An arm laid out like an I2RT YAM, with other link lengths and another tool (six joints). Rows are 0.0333 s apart.
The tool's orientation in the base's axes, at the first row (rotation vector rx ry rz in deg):
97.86 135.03 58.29
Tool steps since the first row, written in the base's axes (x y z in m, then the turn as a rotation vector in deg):
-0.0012 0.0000 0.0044 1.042 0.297 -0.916
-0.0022 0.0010 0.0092 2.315 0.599 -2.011
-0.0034 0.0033 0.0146 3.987 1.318 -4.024
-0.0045 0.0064 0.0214 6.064 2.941 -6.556
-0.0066 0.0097 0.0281 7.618 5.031 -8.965
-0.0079 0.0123 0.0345 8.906 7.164 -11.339
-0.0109 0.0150 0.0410 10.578 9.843 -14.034
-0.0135 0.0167 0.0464 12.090 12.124 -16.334
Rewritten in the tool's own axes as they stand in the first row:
0.0019 0.0014 -0.0039 -0.438 0.421 1.282
0.0047 0.0033 -0.0076 -1.018 0.937 2.801
0.0088 0.0056 -0.0112 -1.685 1.362 5.397
0.0141 0.0088 -0.0155 -1.892 1.996 8.991
0.0199 0.0113 -0.0201 -1.455 2.343 12.494
0.0247 0.0141 -0.0244 -0.866 2.495 15.882
0.0303 0.0155 -0.0294 -0.056 2.886 19.935
0.0345 0.0165 -0.0339 0.598 3.289 23.426

